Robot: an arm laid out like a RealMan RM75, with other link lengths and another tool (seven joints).
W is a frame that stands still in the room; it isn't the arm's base.
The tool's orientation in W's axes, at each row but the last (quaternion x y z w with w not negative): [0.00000, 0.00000, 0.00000, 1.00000]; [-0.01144, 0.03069, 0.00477, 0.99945]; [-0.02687, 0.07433, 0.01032, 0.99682]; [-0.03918, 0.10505, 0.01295, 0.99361]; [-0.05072, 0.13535, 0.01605, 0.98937]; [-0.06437, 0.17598, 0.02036, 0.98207]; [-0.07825, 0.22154, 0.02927, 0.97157]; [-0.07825, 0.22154, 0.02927, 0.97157]
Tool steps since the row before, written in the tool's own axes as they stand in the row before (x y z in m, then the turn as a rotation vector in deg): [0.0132, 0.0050, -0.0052, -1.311, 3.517, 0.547]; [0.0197, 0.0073, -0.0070, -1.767, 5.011, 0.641]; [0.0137, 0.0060, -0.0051, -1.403, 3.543, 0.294]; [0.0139, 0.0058, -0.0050, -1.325, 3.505, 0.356]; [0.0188, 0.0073, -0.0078, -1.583, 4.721, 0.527]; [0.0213, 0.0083, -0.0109, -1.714, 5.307, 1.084]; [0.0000, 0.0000, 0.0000, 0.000, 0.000, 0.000]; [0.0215, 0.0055, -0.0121, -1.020, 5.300, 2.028]
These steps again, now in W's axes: [0.0132, 0.0050, -0.0052, -1.311, 3.517, 0.547]; [0.0192, 0.0073, -0.0084, -1.776, 5.009, 0.635]; [0.0126, 0.0059, -0.0074, -1.431, 3.530, 0.315]; [0.0124, 0.0056, -0.0082, -1.340, 3.499, 0.362]; [0.0157, 0.0068, -0.0132, -1.599, 4.721, 0.478]; [0.0157, 0.0071, -0.0185, -1.567, 5.374, 0.972]; [0.0000, 0.0000, 0.0000, 0.000, 0.000, 0.000]; [0.0137, 0.0039, -0.0209, -0.540, 5.538, 1.511]
